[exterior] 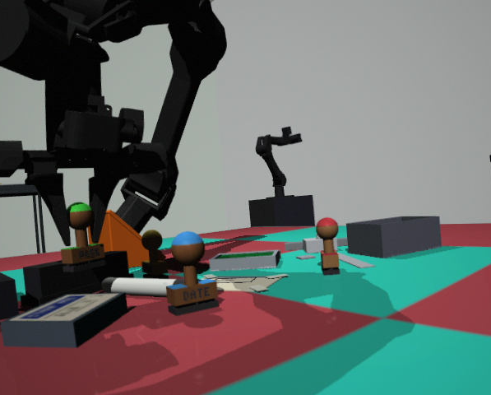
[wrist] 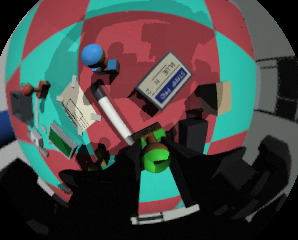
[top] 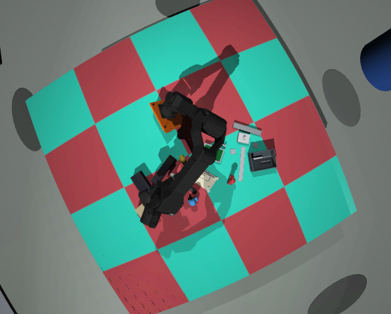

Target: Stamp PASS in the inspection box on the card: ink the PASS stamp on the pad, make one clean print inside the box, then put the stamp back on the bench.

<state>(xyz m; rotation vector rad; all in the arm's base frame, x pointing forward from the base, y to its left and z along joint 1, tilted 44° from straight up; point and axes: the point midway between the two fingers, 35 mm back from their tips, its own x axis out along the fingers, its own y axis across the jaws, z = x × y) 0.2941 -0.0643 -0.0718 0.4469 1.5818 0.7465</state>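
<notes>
Now: gripper tip 70 mm past the green ink pad, 220 mm to the right of it and 60 mm above it. Round my gripper tip: white marker (30 mm ahead, 70 mm to the left, 50 mm below); then long black block (70 mm behind, 50 mm below); then PASS stamp (right at my gripper tip).
</notes>
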